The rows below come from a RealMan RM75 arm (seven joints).
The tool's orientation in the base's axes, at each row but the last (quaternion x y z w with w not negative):
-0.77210 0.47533 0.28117 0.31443
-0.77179 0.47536 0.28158 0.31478
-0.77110 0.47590 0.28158 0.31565
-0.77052 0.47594 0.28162 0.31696
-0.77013 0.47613 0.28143 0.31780
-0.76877 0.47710 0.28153 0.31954
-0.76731 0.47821 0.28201 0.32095
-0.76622 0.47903 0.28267 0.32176
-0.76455 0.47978 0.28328 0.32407
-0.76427 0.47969 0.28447 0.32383
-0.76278 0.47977 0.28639 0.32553
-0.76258 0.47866 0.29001 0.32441
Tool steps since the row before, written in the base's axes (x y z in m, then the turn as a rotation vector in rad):
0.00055 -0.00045 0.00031 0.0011 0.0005 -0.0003
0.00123 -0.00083 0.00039 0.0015 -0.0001 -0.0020
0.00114 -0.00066 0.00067 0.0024 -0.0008 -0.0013
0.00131 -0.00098 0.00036 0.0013 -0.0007 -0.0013
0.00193 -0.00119 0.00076 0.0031 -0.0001 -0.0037
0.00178 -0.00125 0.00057 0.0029 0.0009 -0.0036
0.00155 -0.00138 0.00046 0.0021 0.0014 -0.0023
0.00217 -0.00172 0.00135 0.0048 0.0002 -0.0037
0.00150 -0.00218 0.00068 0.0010 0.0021 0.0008
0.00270 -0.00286 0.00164 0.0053 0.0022 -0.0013
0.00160 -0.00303 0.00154 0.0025 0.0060 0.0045
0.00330 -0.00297 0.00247 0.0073 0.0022 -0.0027
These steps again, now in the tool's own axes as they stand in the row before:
0.00024 -0.00041 -0.00061 0.0004 -0.0011 0.0004
0.00065 -0.00092 -0.00104 0.0021 -0.0009 0.0010
0.00032 -0.00096 -0.00108 0.0023 -0.0016 -0.0001
0.00079 -0.00093 -0.00115 0.0018 -0.0007 0.0001
0.00085 -0.00152 -0.00164 0.0040 -0.0020 0.0019
0.00096 -0.00133 -0.00154 0.0033 -0.0022 0.0026
0.00102 -0.00106 -0.00154 0.0017 -0.0019 0.0023
0.00078 -0.00171 -0.00244 0.0045 -0.0036 0.0019
0.00126 -0.00081 -0.00228 -0.0014 -0.0018 0.0010
0.00137 -0.00190 -0.00356 0.0018 -0.0053 0.0018
0.00110 -0.00082 -0.00350 -0.0057 -0.0053 0.0015
0.00098 -0.00258 -0.00426 0.0036 -0.0068 0.0024

